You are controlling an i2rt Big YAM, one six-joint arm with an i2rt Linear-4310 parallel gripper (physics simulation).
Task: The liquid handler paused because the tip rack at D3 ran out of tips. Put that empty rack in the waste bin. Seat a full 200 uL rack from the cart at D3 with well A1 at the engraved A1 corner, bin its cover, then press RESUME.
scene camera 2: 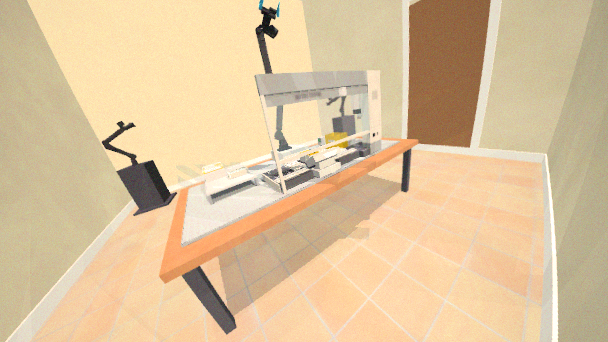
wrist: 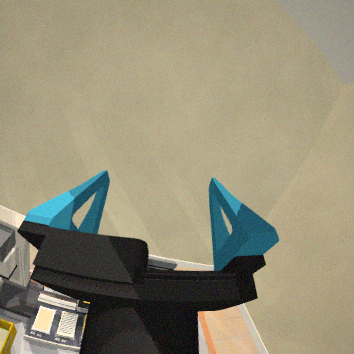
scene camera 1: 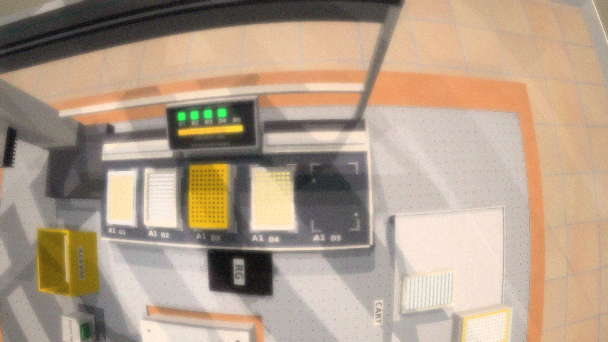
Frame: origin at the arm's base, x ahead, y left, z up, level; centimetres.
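Seen in the pictures: gripper, fingertip midpoint: [wrist: 158, 178].
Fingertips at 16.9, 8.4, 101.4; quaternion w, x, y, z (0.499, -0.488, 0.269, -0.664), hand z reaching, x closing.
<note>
Pixels of each thing's middle, then the offset from my fingertips to it, as dx, dy, dz. "spot": a spot on its surface instead.
- yellow tip rack, body centre: [scene camera 1: 211, 197] [scene camera 2: 309, 156] +23.3, -3.9, -102.1
- yellow waste bin, body centre: [scene camera 1: 68, 260] [scene camera 2: 336, 141] +0.5, +35.5, -103.0
- white cart, body centre: [scene camera 1: 448, 306] [scene camera 2: 228, 179] +4.5, -58.5, -106.4
- rack with pale green stripes, body centre: [scene camera 1: 428, 290] [scene camera 2: 238, 172] +8.8, -51.0, -102.2
- yellow-edged rack, body centre: [scene camera 1: 485, 329] [scene camera 2: 213, 169] +0.1, -65.9, -97.9
- green button, surface spot: [scene camera 1: 85, 330] spot: -16.0, +27.4, -101.1
- screen, surface spot: [scene camera 1: 214, 125] spot: +37.3, -3.1, -98.3
- black RG block, body centre: [scene camera 1: 239, 271] +8.3, -10.2, -109.0
The yellow tip rack [scene camera 1: 208, 196] with dark, empty-looking holes sits at D3. The yellow waste bin [scene camera 1: 84, 262] [scene camera 2: 336, 140] stands left of the deck; part of the bin [wrist: 6, 337] shows in the wrist view. On the white cart [scene camera 1: 450, 240] are a rack with pale green stripes [scene camera 1: 428, 291] and a yellow-edged rack [scene camera 1: 486, 325], cut off by the view's edge; their volume labels cannot be read. The green button [scene camera 1: 85, 330] is on a small white box below the bin. My gripper [scene camera 2: 270, 6] [wrist: 158, 178] is open and empty, high above the table and far from the racks.
Deck slots D1, D2 and D4 hold labware [scene camera 1: 121, 198] [scene camera 1: 161, 198] [scene camera 1: 273, 199]; D5 [scene camera 1: 335, 197] is bare. The screen [scene camera 1: 214, 125] shows green squares and a yellow bar. A black RG block [scene camera 1: 217, 272] lies before the deck. The enclosure frame [scene camera 2: 310, 82] rises over it.
</note>
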